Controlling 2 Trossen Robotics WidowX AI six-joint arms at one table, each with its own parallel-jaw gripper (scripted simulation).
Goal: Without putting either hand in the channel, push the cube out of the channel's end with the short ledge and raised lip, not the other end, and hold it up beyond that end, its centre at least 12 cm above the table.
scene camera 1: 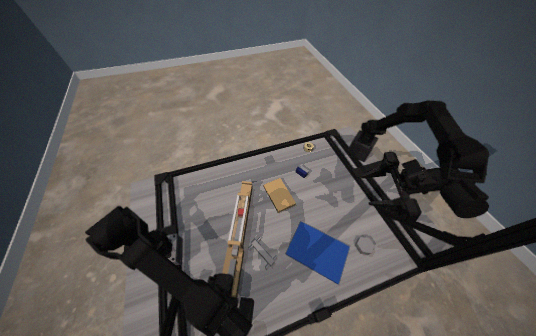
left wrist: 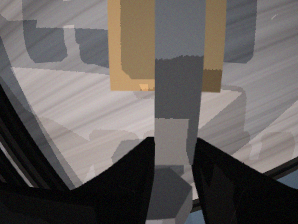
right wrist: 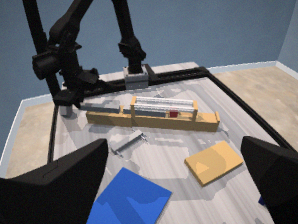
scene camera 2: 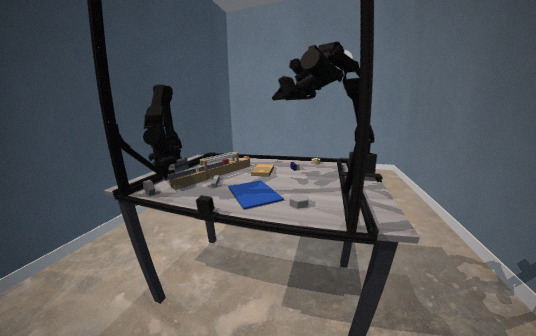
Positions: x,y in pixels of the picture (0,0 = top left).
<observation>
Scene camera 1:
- my right gripper: 364,189
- blue mat: 325,255
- tan channel: 246,190
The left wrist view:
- my left gripper: 172,144
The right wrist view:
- my left gripper: 80,106
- my right gripper: 176,145
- tan plate: 214,162
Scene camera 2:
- my right gripper: 279,99
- blue mat: 253,194
</observation>
